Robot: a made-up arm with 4 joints.
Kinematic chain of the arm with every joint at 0, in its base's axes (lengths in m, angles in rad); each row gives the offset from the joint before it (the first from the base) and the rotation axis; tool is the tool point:
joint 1: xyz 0 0 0.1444 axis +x
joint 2: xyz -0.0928 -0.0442 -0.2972 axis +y
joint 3: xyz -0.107 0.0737 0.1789 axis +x
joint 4: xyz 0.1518 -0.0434 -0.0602 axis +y
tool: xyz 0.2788 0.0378 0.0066
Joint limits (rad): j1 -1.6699..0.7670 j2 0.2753..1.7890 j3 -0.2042..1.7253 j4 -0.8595..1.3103
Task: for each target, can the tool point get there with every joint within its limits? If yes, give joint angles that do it. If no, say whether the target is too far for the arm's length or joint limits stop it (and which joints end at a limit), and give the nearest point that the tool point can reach.
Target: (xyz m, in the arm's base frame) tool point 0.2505 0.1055 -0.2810
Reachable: yes | joints 0.0081 0.8505 1.5657 0.0682
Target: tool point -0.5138 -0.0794 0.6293
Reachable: no: joint limits stop it (at a limit: joint 1, joint 2, joint 3, joint 4) | nearest point -0.2571 -0.3806 0.2249 | short by 0.566 m
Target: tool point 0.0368 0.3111 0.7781
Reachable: no: joint limits stop it (at a limit: joint 1, joint 2, joint 3, joint 4) | nearest point 0.0864 0.3351 0.3073 | short by 0.474 m
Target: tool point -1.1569 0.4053 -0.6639
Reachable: no: too far | nearest point -0.2401 0.2170 -0.2885 | short by 1.008 m
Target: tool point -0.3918 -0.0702 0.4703
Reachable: no: joint limits stop it (at a limit: joint 1, joint 2, joint 3, joint 4) | nearest point -0.2571 -0.3806 0.2249 | short by 0.418 m
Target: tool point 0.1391 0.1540 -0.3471
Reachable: yes | joints -0.3882 1.1325 1.5522 1.0534
